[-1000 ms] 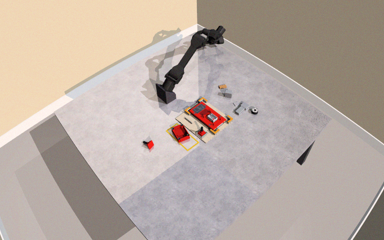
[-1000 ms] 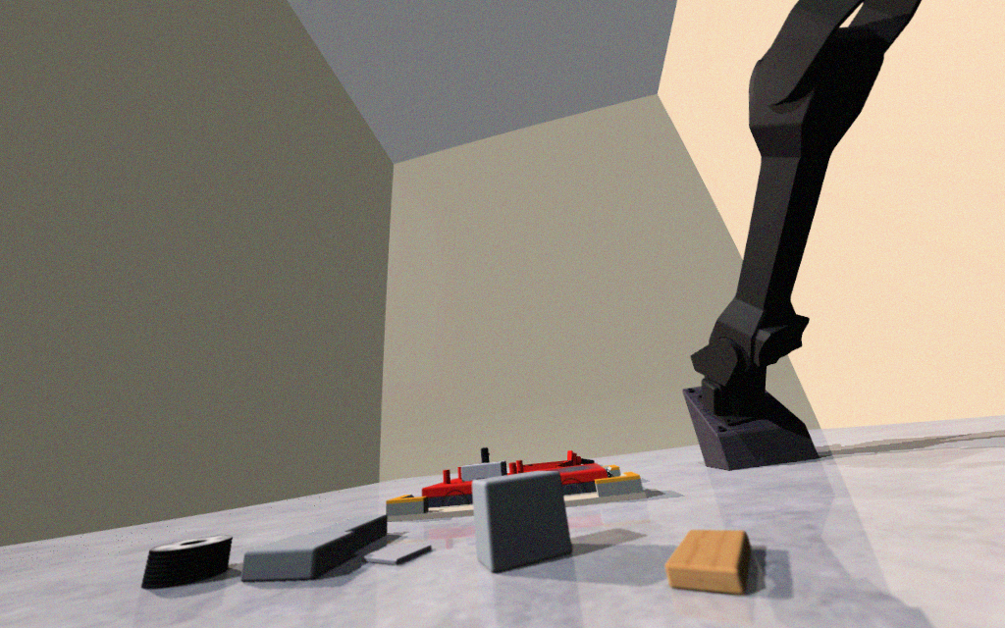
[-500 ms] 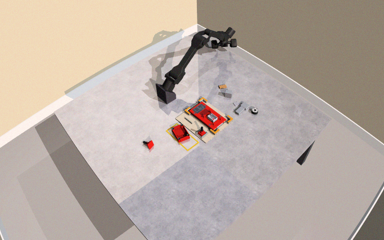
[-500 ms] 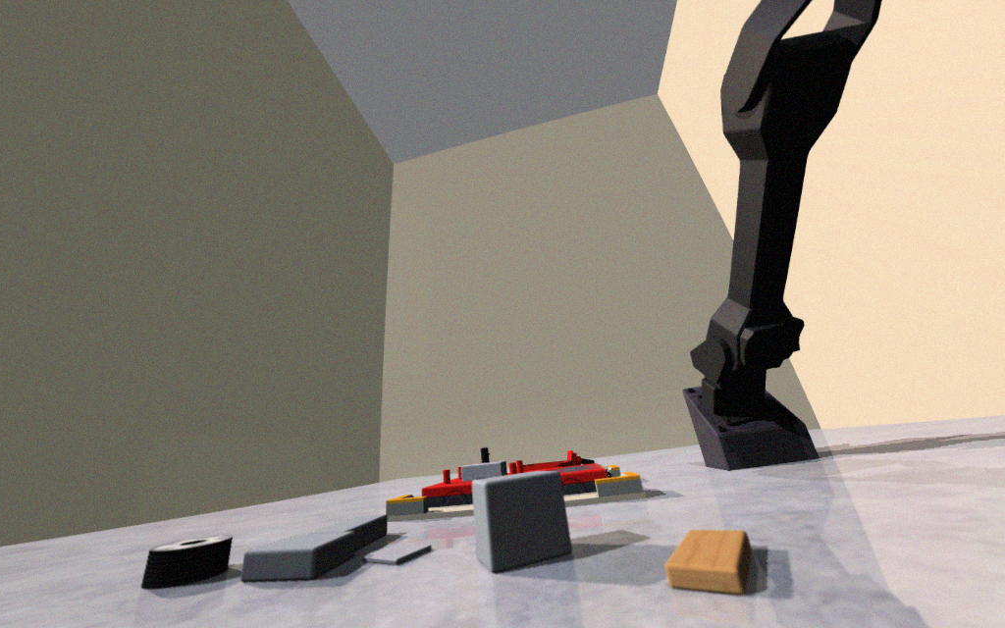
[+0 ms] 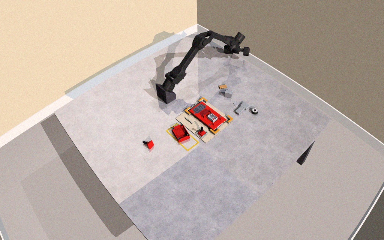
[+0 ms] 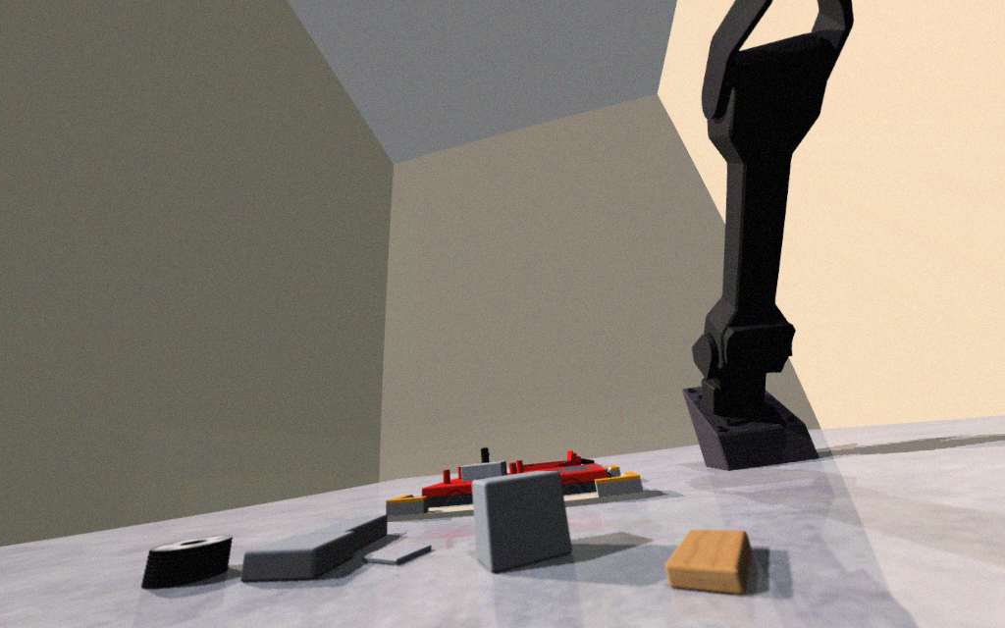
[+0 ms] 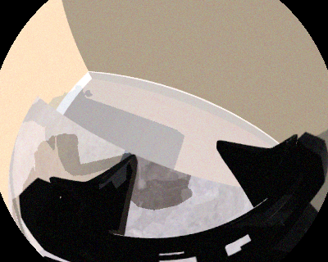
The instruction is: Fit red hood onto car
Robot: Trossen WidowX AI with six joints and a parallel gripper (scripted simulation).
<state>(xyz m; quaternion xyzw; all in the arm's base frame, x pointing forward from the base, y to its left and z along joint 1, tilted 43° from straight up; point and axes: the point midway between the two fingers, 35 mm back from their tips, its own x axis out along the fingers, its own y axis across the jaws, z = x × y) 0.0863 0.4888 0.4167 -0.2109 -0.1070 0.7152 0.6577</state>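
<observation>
The red hood lies 82 cm to the right of my gripper tip and 19 cm ahead of it. Round my gripper tip: grey engine block: 63 cm to the right, 26 cm ahead, 1 cm above; then wooden block: 36 cm to the right, 13 cm ahead, 1 cm below.
</observation>
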